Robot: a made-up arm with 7 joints.
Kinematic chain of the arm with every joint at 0, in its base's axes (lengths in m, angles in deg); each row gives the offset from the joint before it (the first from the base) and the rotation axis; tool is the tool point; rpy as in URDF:
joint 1: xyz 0.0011 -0.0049 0.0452 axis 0 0.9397 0.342
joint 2: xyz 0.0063 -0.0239 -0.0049 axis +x
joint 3: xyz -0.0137 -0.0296 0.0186 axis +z
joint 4: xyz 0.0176 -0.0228 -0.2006 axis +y
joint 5: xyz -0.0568 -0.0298 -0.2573 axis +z
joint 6: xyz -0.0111 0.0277 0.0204 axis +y
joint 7: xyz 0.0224 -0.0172 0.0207 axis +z
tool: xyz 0.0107 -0.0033 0.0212 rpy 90 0 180
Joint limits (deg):
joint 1: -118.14..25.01
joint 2: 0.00..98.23
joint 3: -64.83..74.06
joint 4: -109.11..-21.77
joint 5: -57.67..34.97
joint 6: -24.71..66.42
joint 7: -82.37..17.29
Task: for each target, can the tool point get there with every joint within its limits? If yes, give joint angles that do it. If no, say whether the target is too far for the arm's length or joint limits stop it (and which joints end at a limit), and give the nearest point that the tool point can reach.
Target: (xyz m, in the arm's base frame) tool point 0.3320 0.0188 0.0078
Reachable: yes | joints -46.32 14.43 34.18 -73.64 21.84 37.66 -67.23
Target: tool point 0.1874 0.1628 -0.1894
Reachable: yes | joints -11.49 22.11 55.94 -57.34 10.96 15.46 -28.39
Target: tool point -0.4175 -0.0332 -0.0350
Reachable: no: joint limits stop it (at a limit: joint 1, joint 2, joint 3, joint 4, joint 6, joint 7) | nearest point -0.2119 0.1135 0.0992 | short by 0.286 m
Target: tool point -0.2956 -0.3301 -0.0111
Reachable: no: joint limits stop it (at a limit: joint 1, joint 2, joint 4, joint 6, joint 7) | nearest point -0.0463 -0.3337 0.0548 | short by 0.258 m
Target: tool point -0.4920 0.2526 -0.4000
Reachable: no: too far | nearest point -0.2288 0.1708 -0.2897 | short by 0.297 m
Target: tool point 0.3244 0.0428 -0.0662
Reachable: yes | joints -44.09 14.20 47.45 -60.80 0.90 6.73 -50.43
